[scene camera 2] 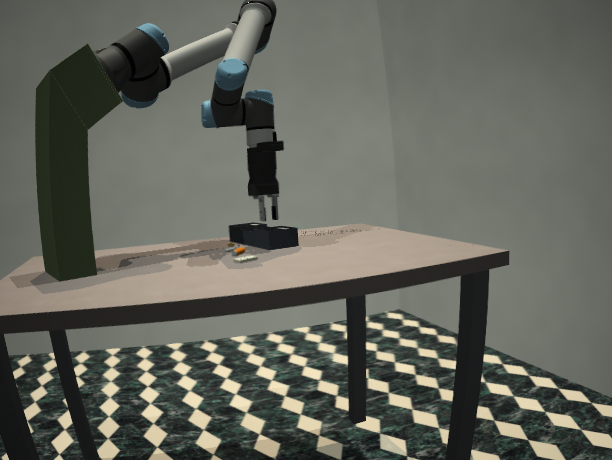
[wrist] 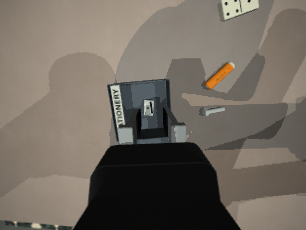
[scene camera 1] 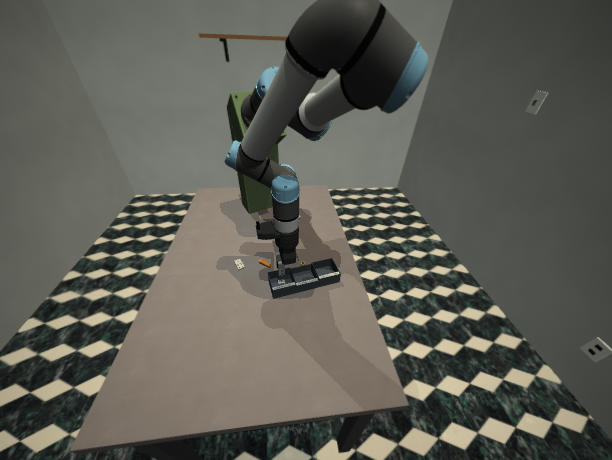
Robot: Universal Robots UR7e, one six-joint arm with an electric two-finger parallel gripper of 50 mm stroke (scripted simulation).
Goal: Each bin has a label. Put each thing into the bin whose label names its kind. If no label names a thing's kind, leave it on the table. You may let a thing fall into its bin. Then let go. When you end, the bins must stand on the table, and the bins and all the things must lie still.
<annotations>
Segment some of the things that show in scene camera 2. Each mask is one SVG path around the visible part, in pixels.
My gripper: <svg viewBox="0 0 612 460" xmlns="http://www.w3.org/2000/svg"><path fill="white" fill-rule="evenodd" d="M276 151L247 154L250 177L248 196L253 196L253 199L259 199L260 221L266 221L264 195L272 197L272 220L279 220L277 197L279 197L279 184L276 178Z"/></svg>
A dark three-compartment bin row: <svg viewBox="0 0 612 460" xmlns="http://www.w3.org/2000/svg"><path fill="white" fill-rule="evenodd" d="M229 225L231 242L266 250L299 246L298 228L276 226L267 228L267 224L263 223Z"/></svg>
</annotations>
